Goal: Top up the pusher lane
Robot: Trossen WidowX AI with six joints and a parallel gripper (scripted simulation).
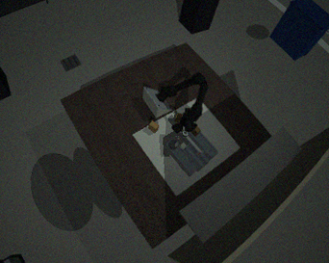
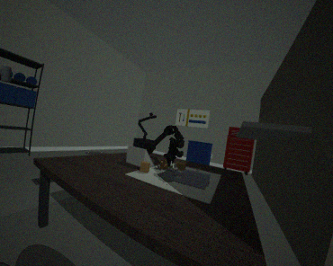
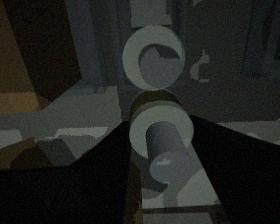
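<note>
The grey lane fixture is 19 cm ahead of my gripper tip and 3 cm below it. Also, from my gripper tip: pale pusher plate: 15 cm ahead, 1 cm to the right.
</note>
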